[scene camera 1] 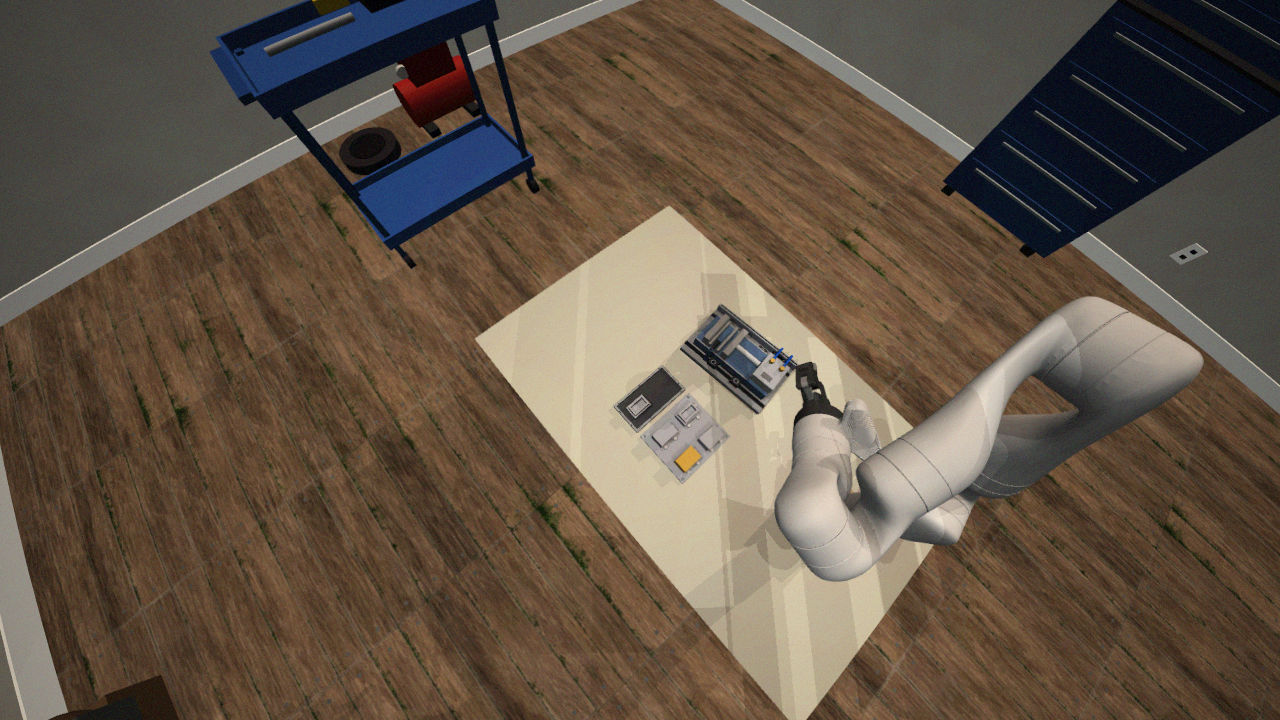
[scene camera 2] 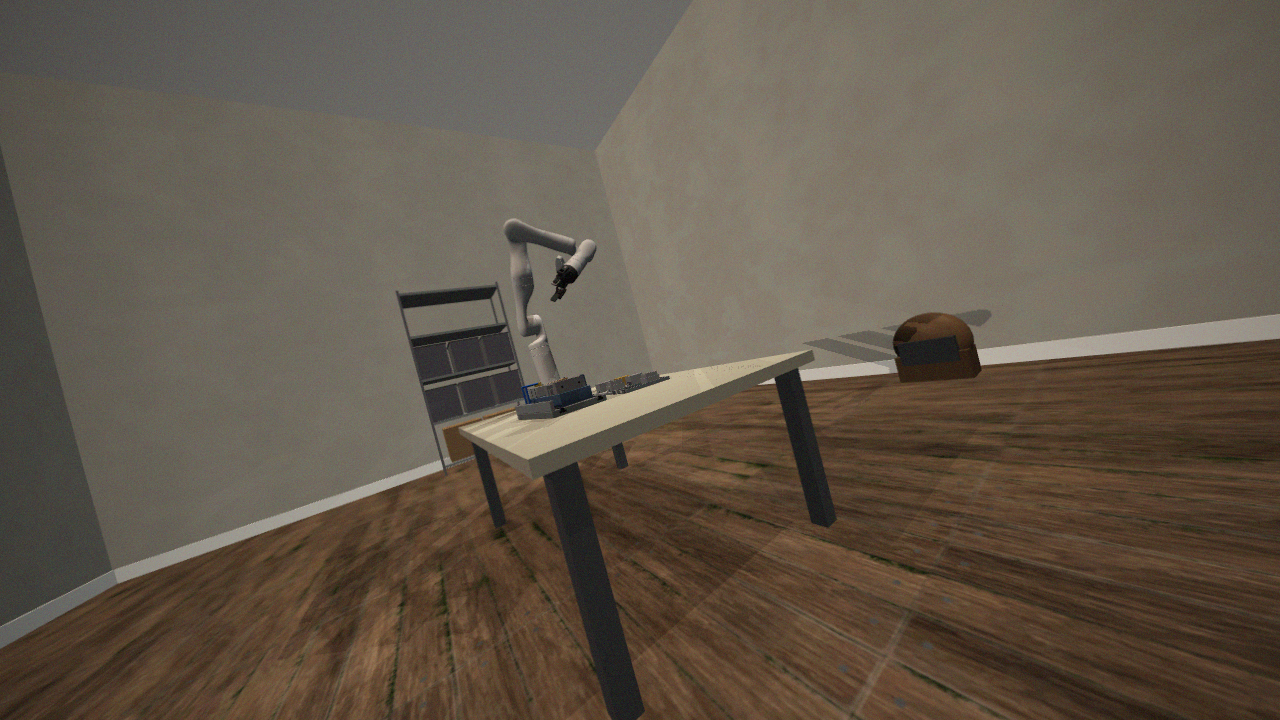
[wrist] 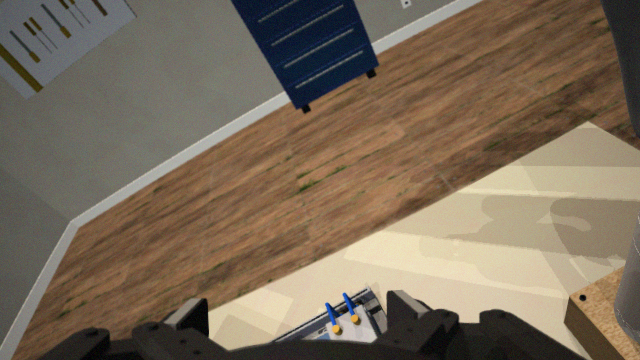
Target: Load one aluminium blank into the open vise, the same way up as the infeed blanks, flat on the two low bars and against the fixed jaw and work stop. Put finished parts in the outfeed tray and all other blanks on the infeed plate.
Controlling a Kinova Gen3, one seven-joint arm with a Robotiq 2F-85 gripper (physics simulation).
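Seen in the pictures: gripper, fingertip midpoint: [scene camera 1: 819, 388] [scene camera 2: 552, 293] [wrist: 298, 316]; arm's base, link origin: [scene camera 2: 551, 382].
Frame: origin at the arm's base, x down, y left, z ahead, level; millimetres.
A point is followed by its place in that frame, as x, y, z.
Observation:
The vise unit [scene camera 1: 739, 358] @(37, -112, 458) [scene camera 2: 554, 395] @(38, -168, 567) [wrist: 352, 326] @(1, -157, 367) stands on the table, with blue nozzles with orange ends at one end; its bars and stop are too small to tell apart. The light grey infeed plate [scene camera 1: 687, 436] @(89, 145, 391) carries grey blanks [scene camera 1: 664, 435] @(53, 200, 433) [scene camera 1: 711, 437] @(53, 105, 346), a framed grey piece [scene camera 1: 687, 411] @(68, 103, 443) and an orange piece [scene camera 1: 687, 459] @(53, 195, 346). The dark outfeed tray [scene camera 1: 661, 387] @(91, 107, 546) holds a light framed part [scene camera 1: 638, 405] @(70, 198, 544) near one end. My gripper [scene camera 1: 806, 369] @(-346, 12, 299) [scene camera 2: 557, 296] @(-346, 12, 299) [wrist: 298, 316] @(-346, 12, 299) is open and empty, raised high above the table and tilted; in scene camera 1 its fingertips show beside the nozzle end.
The pale table [scene camera 1: 617, 295] @(97, 12, 870) [scene camera 2: 680, 395] @(97, -20, 986) [wrist: 410, 260] @(97, -291, 240) bears everything. A wooden block [wrist: 597, 305] @(2, -41, 49) stands by the arm's base. On the floor are a blue cart [scene camera 1: 443, 179] and a blue drawer cabinet [scene camera 1: 1065, 161] [wrist: 320, 55]. A shelf rack [scene camera 2: 447, 296] stands behind the arm.

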